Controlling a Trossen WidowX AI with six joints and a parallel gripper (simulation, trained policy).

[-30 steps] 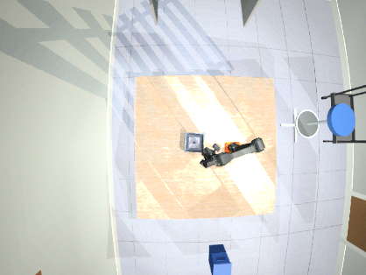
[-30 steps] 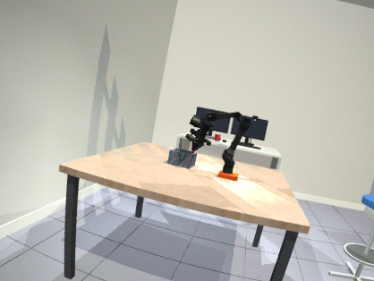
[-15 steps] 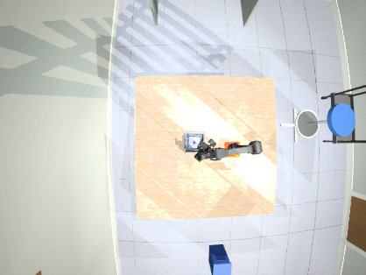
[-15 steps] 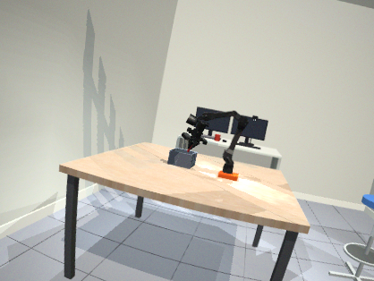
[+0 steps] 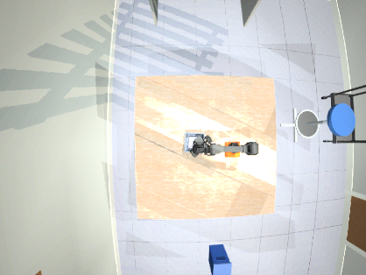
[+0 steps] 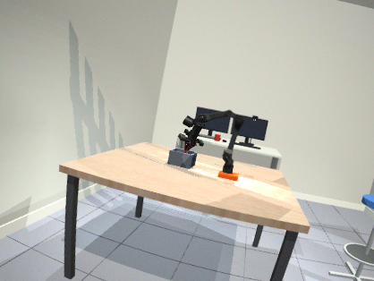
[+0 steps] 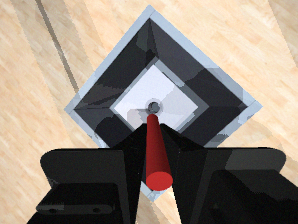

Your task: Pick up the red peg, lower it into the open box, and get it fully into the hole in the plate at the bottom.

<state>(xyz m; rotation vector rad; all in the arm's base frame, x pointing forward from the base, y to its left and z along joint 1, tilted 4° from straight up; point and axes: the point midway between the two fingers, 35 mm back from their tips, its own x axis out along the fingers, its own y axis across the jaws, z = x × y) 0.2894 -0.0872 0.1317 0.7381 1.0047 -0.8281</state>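
My gripper tip is now 2 cm below the red peg and 1 cm past it. From my gripper tip the other things lie so: dark box: 8 cm below, 2 cm to the right, 1 cm ahead; pale plate: 6 cm below, 2 cm to the right, 1 cm ahead.
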